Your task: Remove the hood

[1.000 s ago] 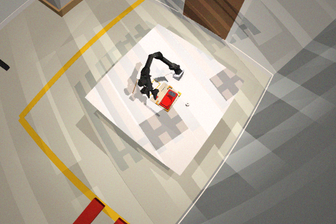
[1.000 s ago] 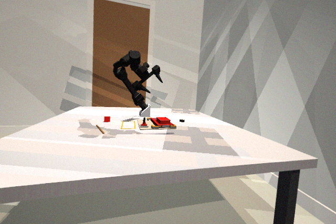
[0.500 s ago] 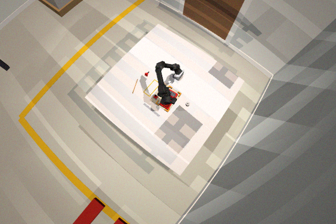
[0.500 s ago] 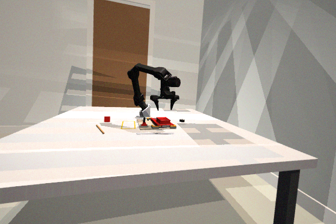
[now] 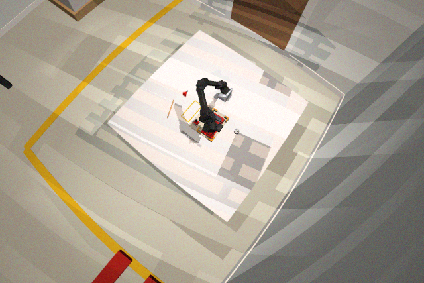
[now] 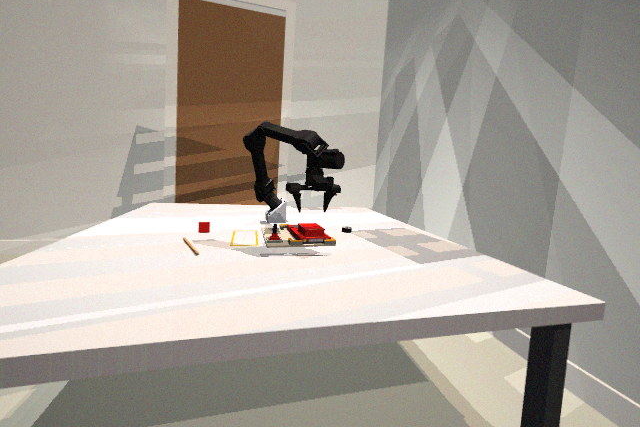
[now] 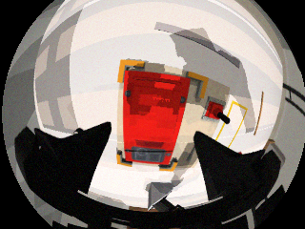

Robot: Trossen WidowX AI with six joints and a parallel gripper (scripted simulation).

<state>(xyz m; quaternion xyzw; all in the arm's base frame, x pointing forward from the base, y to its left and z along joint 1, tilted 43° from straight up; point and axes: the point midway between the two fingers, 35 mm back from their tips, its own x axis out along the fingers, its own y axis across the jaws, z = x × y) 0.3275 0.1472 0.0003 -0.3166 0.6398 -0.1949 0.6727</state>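
The red hood is 60 mm below my gripper tip. From my gripper tip the other things lie so: thin wooden stick: 380 mm to the right, 100 mm below, 80 mm ahead; tan base plate: 90 mm below, 40 mm to the right, 40 mm behind.
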